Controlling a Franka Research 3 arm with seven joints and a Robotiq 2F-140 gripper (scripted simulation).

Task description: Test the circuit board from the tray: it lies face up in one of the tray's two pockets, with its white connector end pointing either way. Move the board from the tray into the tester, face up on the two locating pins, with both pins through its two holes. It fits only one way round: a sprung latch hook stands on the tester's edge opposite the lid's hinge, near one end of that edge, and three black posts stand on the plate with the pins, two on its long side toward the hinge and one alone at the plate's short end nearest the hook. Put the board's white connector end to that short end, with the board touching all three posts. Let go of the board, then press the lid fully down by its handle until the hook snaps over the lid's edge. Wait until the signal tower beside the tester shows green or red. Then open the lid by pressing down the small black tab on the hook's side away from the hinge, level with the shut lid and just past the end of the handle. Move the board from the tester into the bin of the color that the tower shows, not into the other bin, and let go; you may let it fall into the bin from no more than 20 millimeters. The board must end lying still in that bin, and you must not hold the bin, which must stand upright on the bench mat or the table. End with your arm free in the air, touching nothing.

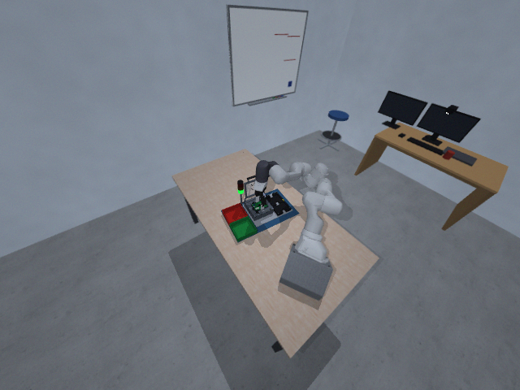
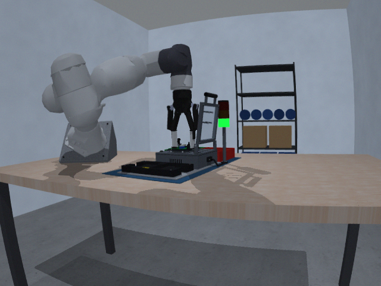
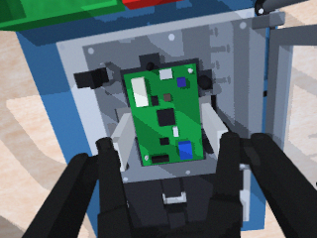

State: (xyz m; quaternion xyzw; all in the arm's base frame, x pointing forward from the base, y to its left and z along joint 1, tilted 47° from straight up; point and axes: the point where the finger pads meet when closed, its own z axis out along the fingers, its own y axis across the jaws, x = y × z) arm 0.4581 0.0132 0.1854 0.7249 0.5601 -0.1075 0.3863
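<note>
The green circuit board lies 20 mm below my hand. From my hand the other things lie so: tester plate 30 mm below, 10 mm ahead; then tester lid 110 mm ahead, 90 mm above, 40 mm to the right; then black latch hook 80 mm to the left, 40 mm behind, 10 mm below.
</note>
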